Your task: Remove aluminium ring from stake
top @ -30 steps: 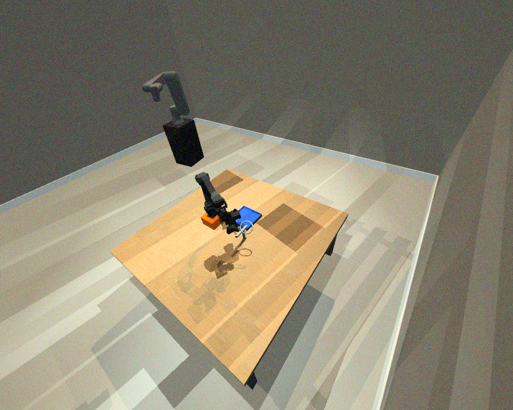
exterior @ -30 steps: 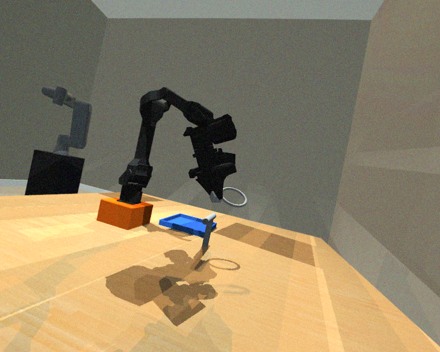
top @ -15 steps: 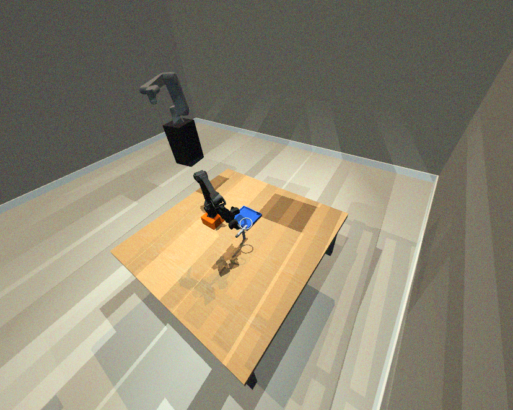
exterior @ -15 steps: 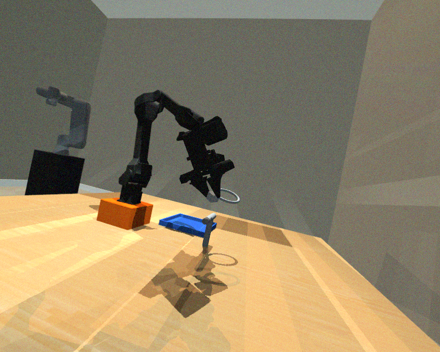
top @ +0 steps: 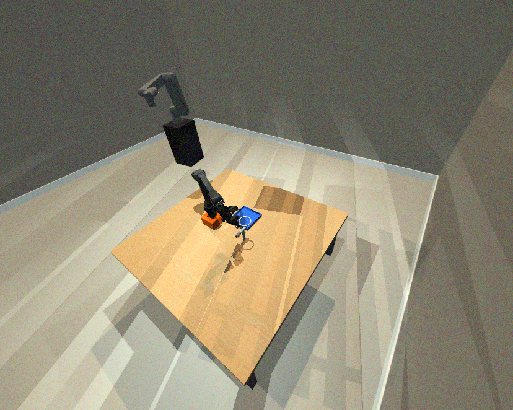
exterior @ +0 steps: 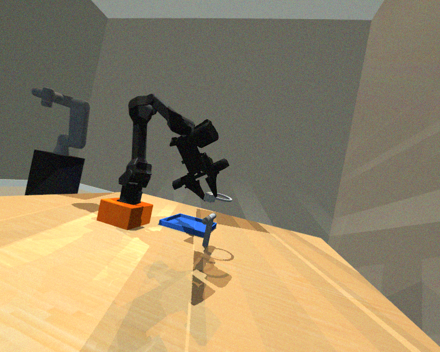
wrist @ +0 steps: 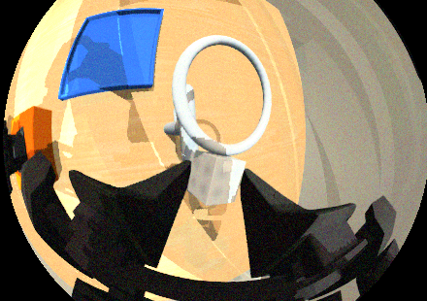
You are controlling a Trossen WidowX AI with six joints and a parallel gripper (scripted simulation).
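My gripper tip is 9 cm past the blue tray, 22 cm to the right of it and 15 cm above it. Round my gripper tip: aluminium ring (2 cm ahead, 4 cm to the left, 1 cm above).
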